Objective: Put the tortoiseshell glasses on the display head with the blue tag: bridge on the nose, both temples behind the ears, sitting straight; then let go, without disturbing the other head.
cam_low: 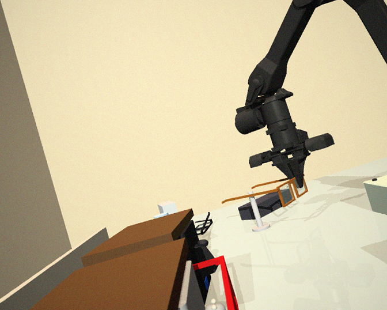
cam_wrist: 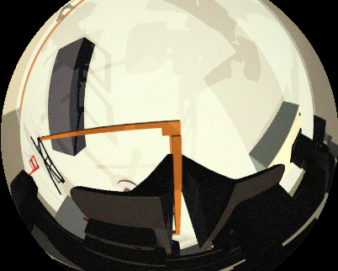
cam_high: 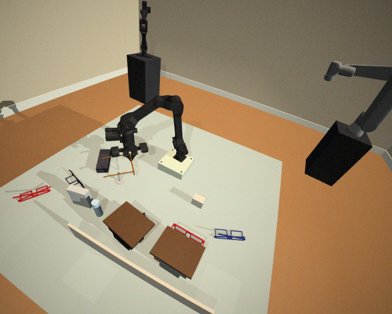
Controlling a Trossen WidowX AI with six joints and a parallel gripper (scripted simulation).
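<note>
My gripper tip is now 11 cm short of the white peg stand, 3 cm above it and 2 cm to the right of it. From my gripper tip the other things lie so: small cube: 44 cm to the left, 3 cm below, 2 cm behind; then low wall: 40 cm to the left, 39 cm ahead; then dark case: 15 cm to the right, 7 cm ahead, 4 cm below.
</note>
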